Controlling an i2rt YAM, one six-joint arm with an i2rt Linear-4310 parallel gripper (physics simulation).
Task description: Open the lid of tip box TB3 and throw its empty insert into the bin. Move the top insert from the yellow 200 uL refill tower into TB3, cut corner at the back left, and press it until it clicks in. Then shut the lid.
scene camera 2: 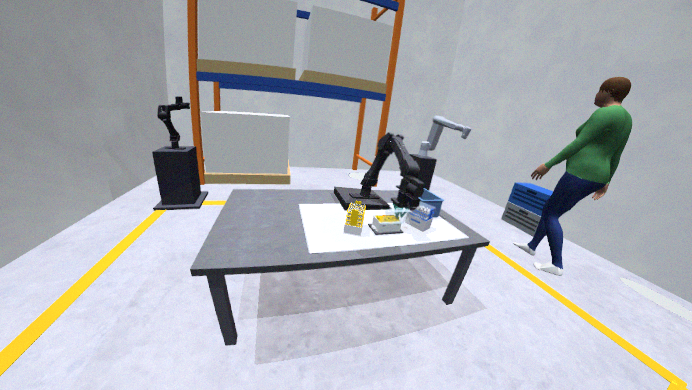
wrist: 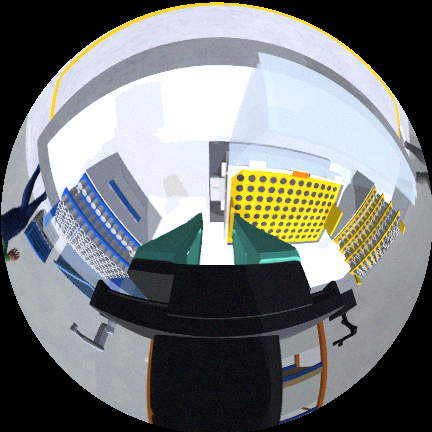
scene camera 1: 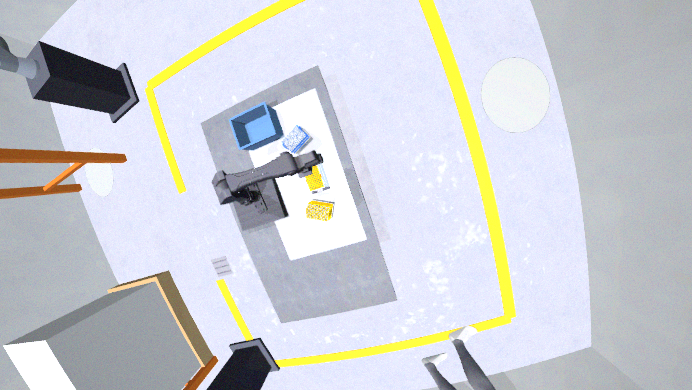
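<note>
Tip box TB3 [scene camera 1: 314, 178] [scene camera 2: 387, 223] stands on the white mat with its clear lid [wrist: 322, 112] raised at the back. Its yellow insert [wrist: 282, 205] shows rows of empty holes and an orange tab at its far edge. My gripper [wrist: 218, 214] [scene camera 1: 316, 157] [scene camera 2: 400, 206] hangs low at the box's near left corner. Its teal fingers stand close together with nothing between them. The yellow 200 uL refill tower [scene camera 1: 320, 210] [scene camera 2: 354, 217] [wrist: 368, 233] stands to the right of the box in the wrist view.
A blue tip tower [scene camera 1: 296, 138] [scene camera 2: 419, 215] [wrist: 96, 225] stands to my left. The blue bin [scene camera 1: 233, 127] [scene camera 2: 433, 200] stands behind it. The arm's base sits on the grey table [scene camera 1: 329, 285] [scene camera 2: 251, 232]. A person [scene camera 2: 586, 159] walks near a blue crate [scene camera 2: 525, 206].
</note>
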